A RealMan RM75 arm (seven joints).
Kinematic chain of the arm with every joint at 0, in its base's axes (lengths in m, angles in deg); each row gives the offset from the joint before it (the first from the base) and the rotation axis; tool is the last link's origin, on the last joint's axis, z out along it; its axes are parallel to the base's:
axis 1: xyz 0 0 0.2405 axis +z
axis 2: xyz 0 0 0 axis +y
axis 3: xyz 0 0 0.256 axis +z
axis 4: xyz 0 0 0 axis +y
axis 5: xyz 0 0 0.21 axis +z
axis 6: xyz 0 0 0 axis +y
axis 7: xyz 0 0 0.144 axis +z
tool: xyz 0 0 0
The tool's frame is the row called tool.
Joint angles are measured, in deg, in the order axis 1, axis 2, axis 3, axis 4, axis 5, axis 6, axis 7. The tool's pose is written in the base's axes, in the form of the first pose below.
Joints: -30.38 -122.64 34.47 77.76 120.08 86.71 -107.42
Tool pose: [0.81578 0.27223 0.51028 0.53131 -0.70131 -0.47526 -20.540 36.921 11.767]
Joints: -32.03 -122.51 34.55 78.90 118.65 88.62 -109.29
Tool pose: [0.81200 0.24885 0.52795 0.51456 -0.73213 -0.44633 -18.761 37.134 12.027]
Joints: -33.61 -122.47 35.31 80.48 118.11 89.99 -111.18
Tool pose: [0.81780 0.22858 0.52816 0.48906 -0.75977 -0.42844 -16.990 37.334 12.143]
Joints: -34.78 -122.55 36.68 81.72 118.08 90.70 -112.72
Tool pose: [0.82696 0.21663 0.51885 0.46484 -0.78258 -0.41413 -15.546 37.479 11.928]
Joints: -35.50 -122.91 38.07 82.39 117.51 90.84 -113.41
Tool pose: [0.83172 0.20125 0.51744 0.44274 -0.80278 -0.39941 -14.368 37.538 11.489]
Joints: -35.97 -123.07 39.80 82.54 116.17 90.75 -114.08
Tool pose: [0.83129 0.18733 0.52332 0.42294 -0.82408 -0.37685 -13.254 37.555 10.994]
